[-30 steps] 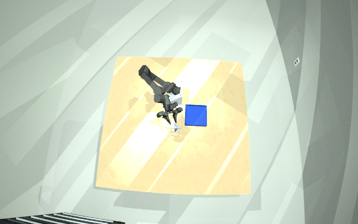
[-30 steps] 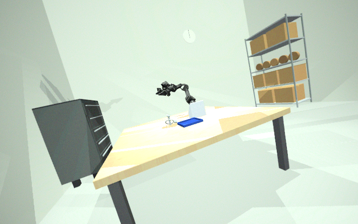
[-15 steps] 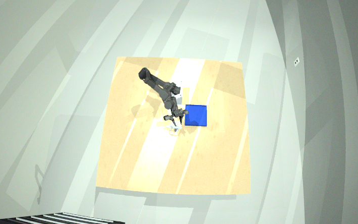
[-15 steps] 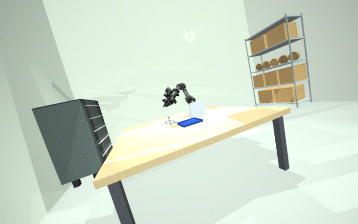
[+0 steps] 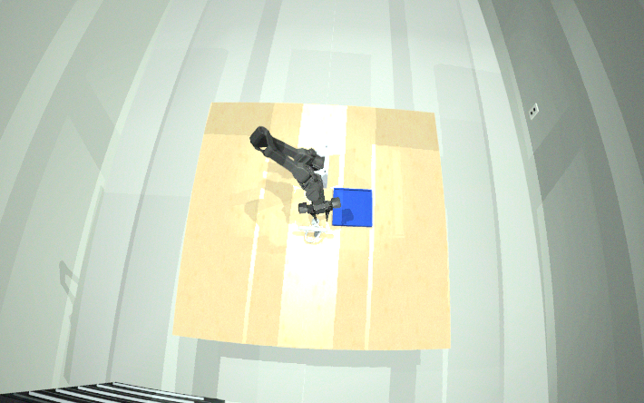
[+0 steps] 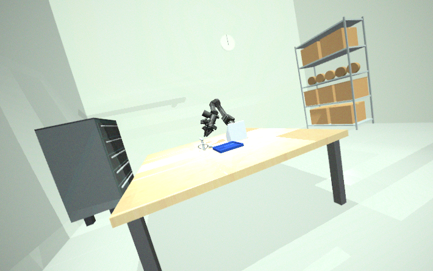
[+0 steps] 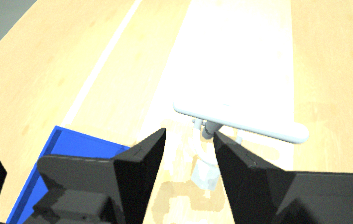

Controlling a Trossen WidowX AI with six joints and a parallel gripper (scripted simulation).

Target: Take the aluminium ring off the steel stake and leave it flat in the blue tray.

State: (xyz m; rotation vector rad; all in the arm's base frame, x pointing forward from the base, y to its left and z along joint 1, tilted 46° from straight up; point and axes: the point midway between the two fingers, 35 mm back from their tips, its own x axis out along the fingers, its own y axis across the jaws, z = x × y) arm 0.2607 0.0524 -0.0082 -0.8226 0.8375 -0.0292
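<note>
Now: gripper tip 80 mm above the aluminium ring, 40 mm to the left of it and 20 mm short of it. Also, from my gripper tip: blue tray: 130 mm to the left, 130 mm behind, 100 mm below.
</note>
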